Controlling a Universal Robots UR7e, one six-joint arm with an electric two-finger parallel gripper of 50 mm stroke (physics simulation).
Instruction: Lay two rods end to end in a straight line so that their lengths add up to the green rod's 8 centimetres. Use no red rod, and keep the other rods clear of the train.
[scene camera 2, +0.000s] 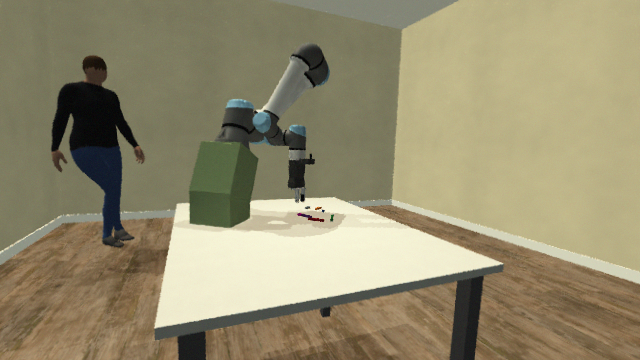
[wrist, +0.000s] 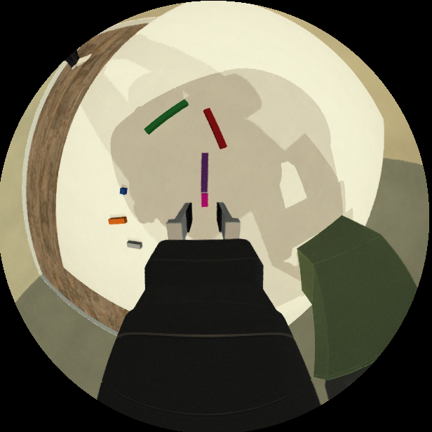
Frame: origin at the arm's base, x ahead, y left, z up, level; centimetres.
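Seen in the pictures: gripper, fingertip midpoint: (scene camera 2: 299, 201); arm's base at its link origin: (scene camera 2: 231, 150).
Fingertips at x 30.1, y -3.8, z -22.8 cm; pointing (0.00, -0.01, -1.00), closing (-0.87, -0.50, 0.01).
Offsets run from my fingertips to a thing's top centre. Level surfaces: height alone.
My gripper (scene camera 2: 300, 201) (wrist: 204, 211) is open and empty, above the table. A purple rod (wrist: 204, 172) lies in front of the fingers in the wrist view. A short magenta rod {dx +0.1, dy -0.2, dz -5.3 cm} (scene camera 2: 300, 214) (wrist: 204, 200) lies at the purple rod's near end, in line with it, with ends that look to meet or nearly meet. The green rod {dx +12.4, dy -9.4, dz -5.3 cm} (scene camera 2: 332, 218) (wrist: 166, 117) lies slanted, apart from them. A red rod {dx +4.4, dy -10.9, dz -5.3 cm} (scene camera 2: 316, 219) (wrist: 215, 128) lies slanted beyond the purple rod's far end, with a small space between them in the wrist view.
A small blue piece {dx +13.5, dy +4.9, dz -5.3 cm} (scene camera 2: 323, 211) (wrist: 123, 191), an orange rod {dx +13.0, dy +10.8, dz -5.3 cm} (scene camera 2: 318, 208) (wrist: 117, 220) and a grey rod {dx +8.1, dy +13.7, dz -5.3 cm} (scene camera 2: 307, 207) (wrist: 134, 244) lie left in the wrist view. A green block (scene camera 2: 215, 182) (wrist: 360, 300) stands by the arm's base. A person (scene camera 2: 95, 120) is behind the table {dz -6.3 cm} (scene camera 2: 300, 270).
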